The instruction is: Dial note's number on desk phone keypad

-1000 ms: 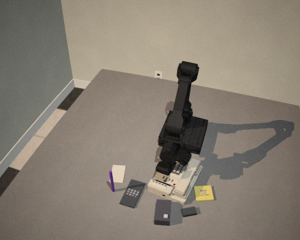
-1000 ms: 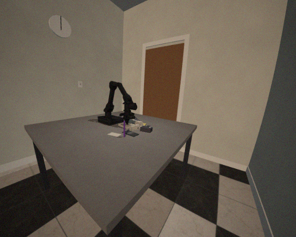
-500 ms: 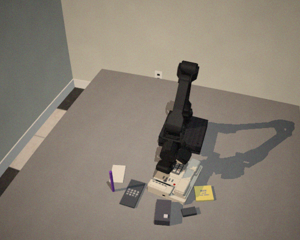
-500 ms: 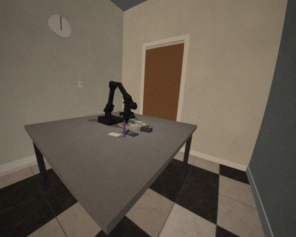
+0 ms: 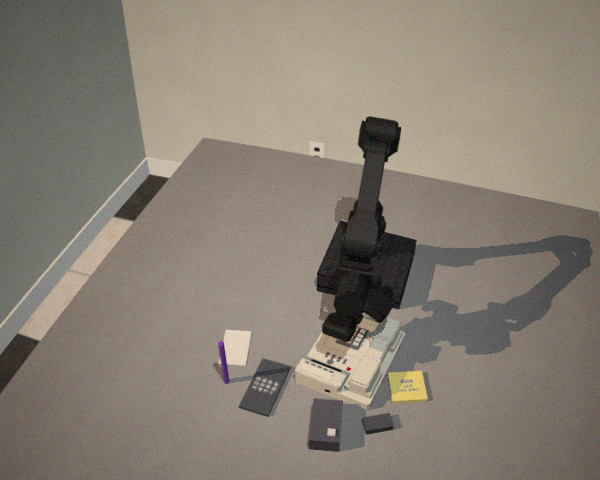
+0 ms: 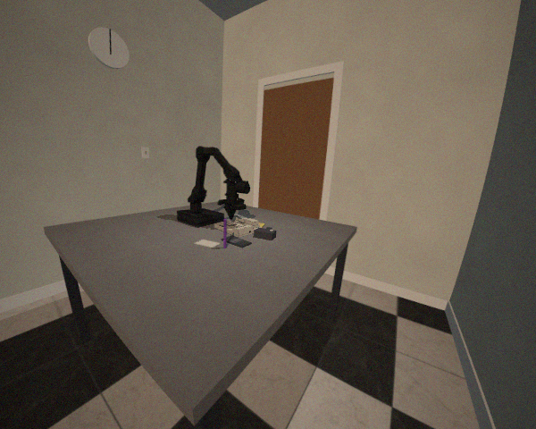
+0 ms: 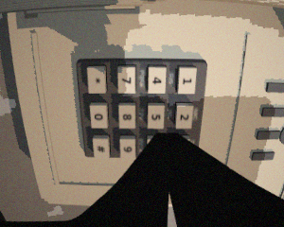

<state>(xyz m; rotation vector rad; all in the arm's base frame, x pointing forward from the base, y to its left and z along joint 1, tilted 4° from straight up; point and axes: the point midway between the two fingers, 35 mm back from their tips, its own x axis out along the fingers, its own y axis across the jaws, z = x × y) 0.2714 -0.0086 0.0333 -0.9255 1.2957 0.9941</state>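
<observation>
My gripper is now 1 cm short of the 2 key and 6 cm above it. The rest, counted from my hand: 1 key (2 cm ahead, 1 cm to the left, 6 cm below); then cream desk phone (4 cm ahead, 1 cm to the left, 7 cm below); then handset (5 cm ahead, 6 cm to the left, 4 cm below).
</observation>
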